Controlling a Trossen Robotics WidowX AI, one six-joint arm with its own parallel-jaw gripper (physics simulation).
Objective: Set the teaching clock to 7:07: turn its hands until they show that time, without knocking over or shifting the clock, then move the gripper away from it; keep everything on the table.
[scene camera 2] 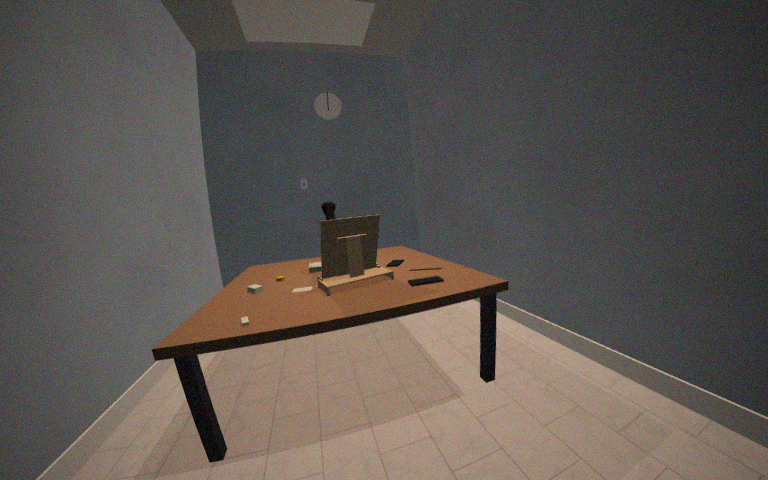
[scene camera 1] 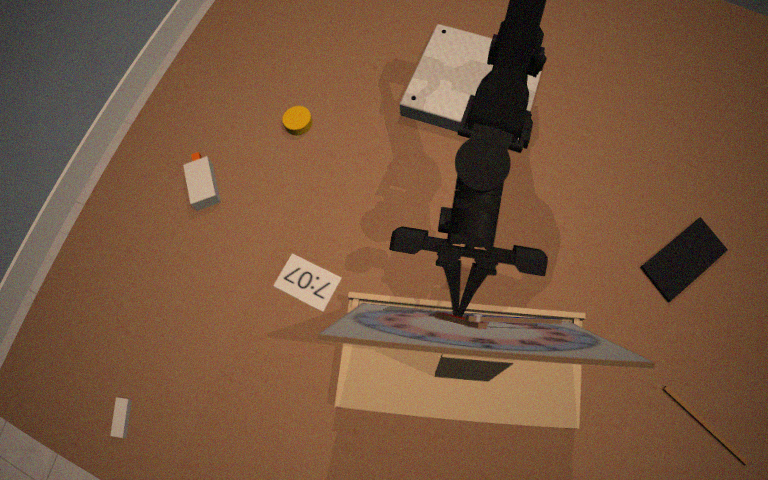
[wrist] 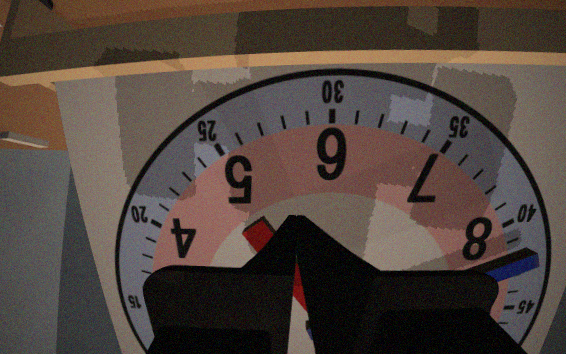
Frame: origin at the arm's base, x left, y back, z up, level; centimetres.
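Seen in the pictures: gripper, between the fingertips: (scene camera 2: 346,257) (scene camera 1: 457,319) (wrist: 295,222).
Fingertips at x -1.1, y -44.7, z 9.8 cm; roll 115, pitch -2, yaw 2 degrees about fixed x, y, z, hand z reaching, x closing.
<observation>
A point is followed by its place in that frame.
The teaching clock (scene camera 1: 345,330) {z 26.1, x -11.4, y -52.0 cm} (scene camera 2: 334,249) {z 15.3, x -7.4, y -48.2 cm} (wrist: 332,210) {z 9.2, x 0.8, y -44.3 cm} stands upright on its wooden base; the wrist view shows its dial upside down. The red hour hand (wrist: 258,234) {z 10.4, x -3.1, y -44.5 cm} points between 4 and 5, nearer the 5. The blue minute hand (wrist: 517,266) {z 12.1, x 10.1, y -42.7 cm} points between the 40 and 45 marks. My gripper (scene camera 1: 459,314) {z 9.9, x -1.1, y -44.7 cm} (wrist: 295,222) {z 9.9, x -1.1, y -44.7 cm} is shut and empty, its tips at the dial's front beside the red hand, covering part of it. The hub is mostly hidden by the fingers. The gripper is hidden behind the clock in scene camera 2. The 7:07 card (scene camera 1: 307,282) {z -2.6, x -24.1, y -41.6 cm} (scene camera 2: 301,289) {z -2.6, x -24.6, y -41.4 cm} lies beside the clock.
Around the clock on the table (scene camera 1: 237,350) {z -2.7, x -31.6, y -54.5 cm} (scene camera 2: 271,311) {z -2.7, x -37.8, y -63.6 cm} lie a yellow disc (scene camera 1: 297,120) {z -0.8, x -34.2, y -14.7 cm}, a white box (scene camera 1: 201,181) {z 0.1, x -46.3, y -29.9 cm}, a small white block (scene camera 1: 119,417) {z -1.5, x -46.5, y -70.0 cm}, a black slab (scene camera 1: 683,259) {z -1.9, x 33.7, y -24.6 cm} and a thin stick (scene camera 1: 704,425) {z -2.1, x 39.4, y -50.1 cm}. A pale plate (scene camera 1: 441,67) {z 0.2, x -12.1, y 1.0 cm} lies under the arm.
</observation>
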